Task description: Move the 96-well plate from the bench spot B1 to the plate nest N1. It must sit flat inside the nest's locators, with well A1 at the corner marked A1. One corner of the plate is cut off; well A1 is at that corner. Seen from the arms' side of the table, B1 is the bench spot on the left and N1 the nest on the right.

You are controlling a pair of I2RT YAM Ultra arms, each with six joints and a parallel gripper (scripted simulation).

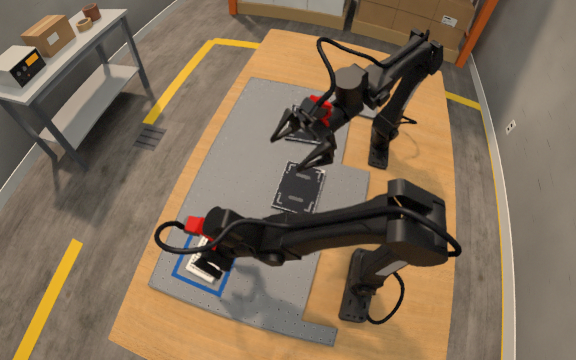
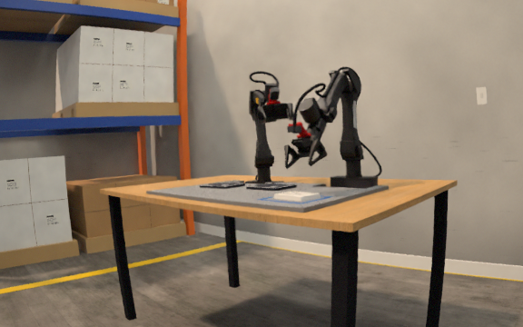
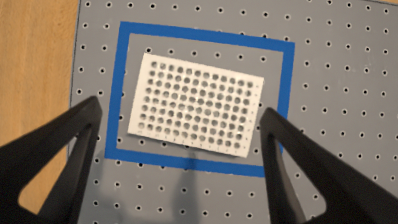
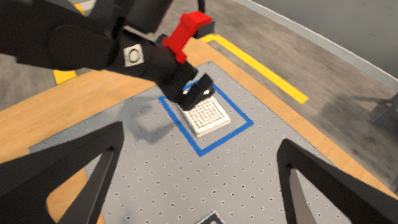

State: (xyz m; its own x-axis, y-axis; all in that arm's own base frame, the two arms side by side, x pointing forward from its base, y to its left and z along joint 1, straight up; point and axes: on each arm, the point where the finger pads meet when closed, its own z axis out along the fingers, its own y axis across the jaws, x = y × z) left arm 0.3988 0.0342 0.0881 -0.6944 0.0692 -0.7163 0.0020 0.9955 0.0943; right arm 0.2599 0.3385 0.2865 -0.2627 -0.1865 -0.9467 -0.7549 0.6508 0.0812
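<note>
The white 96-well plate lies 10 cm below my left hand and 1 cm ahead of it. Round my left hand: black plate nest (54 cm to the right, 13 cm behind, 10 cm below).
</note>
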